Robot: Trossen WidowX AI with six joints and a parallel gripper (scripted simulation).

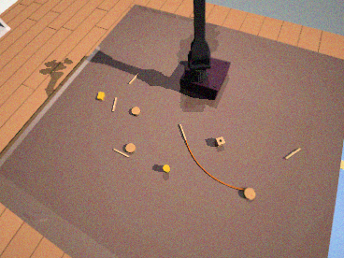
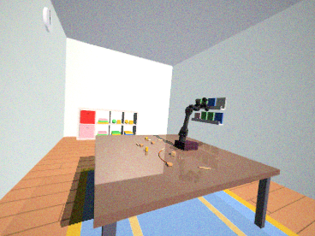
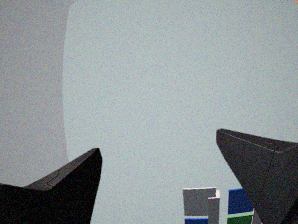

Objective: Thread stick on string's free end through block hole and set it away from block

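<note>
The small wooden block lies 76 cm ahead of my gripper tip, 53 cm below it and 40 cm to the left of it. From my gripper tip the other things lie so: yellow cylinder (96 cm ahead, 52 cm below, 27 cm to the left); then thin wooden stick (80 cm ahead, 54 cm below, 26 cm to the left); then yellow cube (82 cm ahead, 53 cm below, 20 cm to the right).
</note>
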